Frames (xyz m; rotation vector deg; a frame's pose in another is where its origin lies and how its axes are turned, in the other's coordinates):
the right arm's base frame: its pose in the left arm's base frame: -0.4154 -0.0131 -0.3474 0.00 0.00 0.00
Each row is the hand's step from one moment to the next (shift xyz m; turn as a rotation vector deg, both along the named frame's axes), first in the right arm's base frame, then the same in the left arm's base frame.
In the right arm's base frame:
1: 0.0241 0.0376 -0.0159 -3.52 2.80 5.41
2: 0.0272 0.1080 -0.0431 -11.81 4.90 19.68
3: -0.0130 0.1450 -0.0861 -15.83 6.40 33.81
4: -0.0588 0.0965 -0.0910 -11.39 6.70 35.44
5: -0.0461 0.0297 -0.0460 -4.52 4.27 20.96
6: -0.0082 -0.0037 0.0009 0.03 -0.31 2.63
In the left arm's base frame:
1: 0.0241 0.0376 -0.0159 -3.52 2.80 5.41
2: 0.0272 0.1080 -0.0431 -11.81 4.90 19.68
3: -0.0130 0.1450 -0.0861 -15.83 6.40 33.81
4: -0.0588 0.0965 -0.0910 -11.39 6.70 35.44
5: -0.0461 0.0297 -0.0460 -4.52 4.27 20.96
6: -0.0082 -0.0037 0.0009 0.03 -0.31 2.63

